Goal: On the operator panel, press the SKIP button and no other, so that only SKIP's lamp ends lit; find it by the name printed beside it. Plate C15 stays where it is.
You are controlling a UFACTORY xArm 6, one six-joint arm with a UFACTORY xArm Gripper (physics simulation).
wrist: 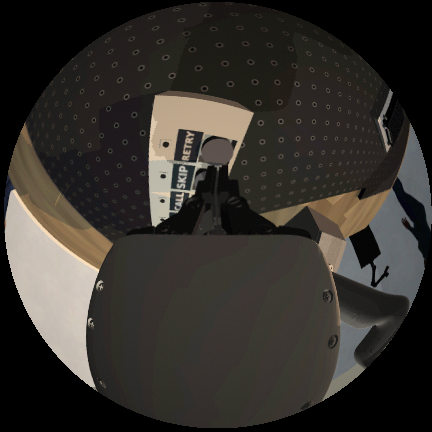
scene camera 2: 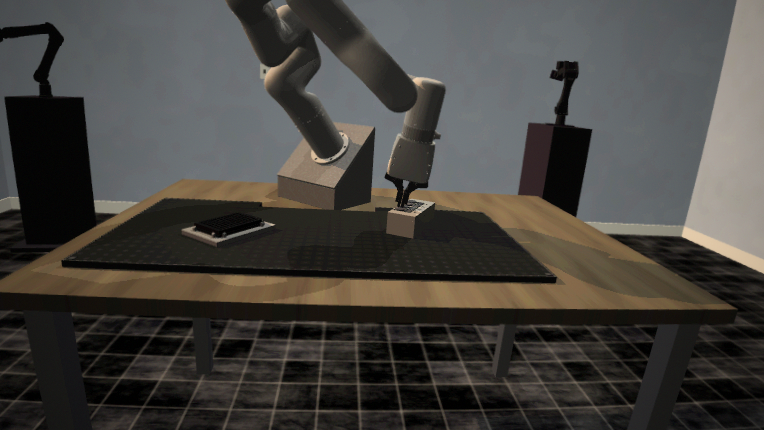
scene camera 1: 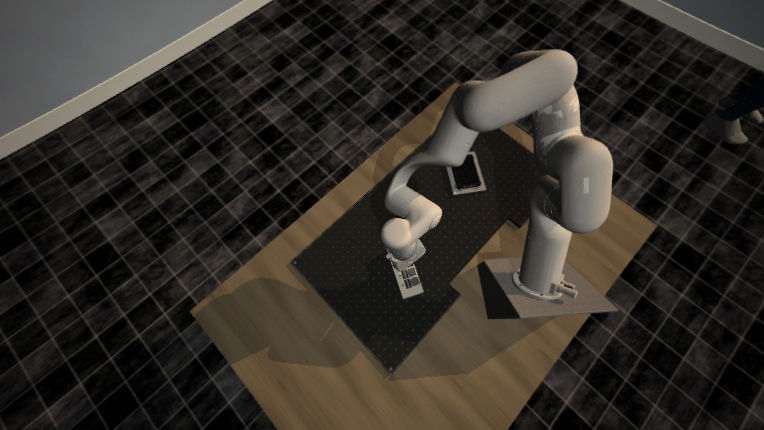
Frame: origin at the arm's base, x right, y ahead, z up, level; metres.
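Seen in the pictures: gripper, between the fingertips: [wrist: 218, 180] [scene camera 2: 400, 205] [scene camera 1: 410, 260]; arm's base, origin of its link: [scene camera 2: 331, 149] [scene camera 1: 537, 284].
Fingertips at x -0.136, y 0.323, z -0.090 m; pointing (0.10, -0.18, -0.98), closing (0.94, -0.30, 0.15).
Pixels of each thing's top centre, then the offset from my fingertips to it. "spot": a spot on its surface instead. Level surfaces: height alone.
- operator panel, centre of its top: [wrist: 184, 192] [scene camera 2: 413, 205] [scene camera 1: 404, 269] dx -0.033, dy -0.001, dz -0.001 m
- RETRY button, centre of its top: [wrist: 217, 152] dx +0.008, dy +0.025, dz -0.001 m
- SKIP button, centre of its top: [wrist: 207, 181] dx -0.009, dy +0.001, dz -0.002 m
- SKIP label, a spot on its surface: [wrist: 182, 176] spot: dx -0.026, dy +0.015, dz -0.004 m
- CALL label, a spot on its surface: [wrist: 178, 201] spot: dx -0.045, dy -0.010, dz -0.004 m
- black plate, centre of its top: [scene camera 2: 229, 220] [scene camera 1: 465, 170] dx +0.401, dy +0.026, dz -0.031 m
- pale holder, centre of its top: [scene camera 2: 229, 222] [scene camera 1: 465, 171] dx +0.401, dy +0.026, dz -0.035 m
- mat, height of its surface: dz -0.057 m
The operator panel [scene camera 1: 410, 292] [scene camera 2: 400, 223] [wrist: 200, 106] is a beige box on the dark perforated mat. In the wrist view the RETRY button [wrist: 217, 150] is a grey disc beside its RETRY label [wrist: 188, 145]. The SKIP button [wrist: 199, 176] shows in part beside the SKIP label [wrist: 182, 176]; my fingers cover the rest. The CALL label [wrist: 178, 201] is below, its button hidden. The lamps beside RETRY, SKIP and CALL look dark. My gripper [scene camera 2: 401, 205] [wrist: 218, 180] is shut and empty, fingertips down at the SKIP button; contact cannot be told.
A black plate [scene camera 1: 465, 172] [scene camera 2: 227, 222] sits in a pale holder [scene camera 1: 470, 190] [scene camera 2: 217, 241] on the mat [scene camera 1: 342, 256] [scene camera 2: 320, 261], away from the panel; its name is not legible. The arm's sloped base block [scene camera 2: 305, 190] stands at the table's far side.
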